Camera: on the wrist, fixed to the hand. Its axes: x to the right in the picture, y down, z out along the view.
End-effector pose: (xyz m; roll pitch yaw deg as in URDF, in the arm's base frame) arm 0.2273 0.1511 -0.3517 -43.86 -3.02 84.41
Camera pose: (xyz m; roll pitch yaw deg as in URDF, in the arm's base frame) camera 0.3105 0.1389 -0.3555 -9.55 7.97 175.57
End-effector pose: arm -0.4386 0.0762 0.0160 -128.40 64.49 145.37
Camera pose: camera -0.4924 0.1274 0.0557 84.43 23.92 -31.96
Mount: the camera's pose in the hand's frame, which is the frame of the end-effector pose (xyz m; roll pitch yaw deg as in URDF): -0.0042 -0.0581 -0.0608 -7.85 -35.94 91.93
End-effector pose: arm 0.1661 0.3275 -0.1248 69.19 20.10 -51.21
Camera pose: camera 0.1755 0.3736 -0.1946 120.86 -66.28 -91.69
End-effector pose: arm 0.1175 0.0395 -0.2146 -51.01 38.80 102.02
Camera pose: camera 0.1993 0.0580 -0.2066 33.30 10.68 -157.19
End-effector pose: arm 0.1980 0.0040 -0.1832 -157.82 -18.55 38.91
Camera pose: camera 0.1562 0.0099 -0.1104 -156.11 54.44 -26.25
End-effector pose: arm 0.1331 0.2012 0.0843 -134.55 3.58 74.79
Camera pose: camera 0.1359 0.2015 0.1685 142.37 79.99 -45.98
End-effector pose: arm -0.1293 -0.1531 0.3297 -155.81 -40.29 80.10
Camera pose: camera -0.1663 -0.2019 0.3874 -127.86 42.76 37.43
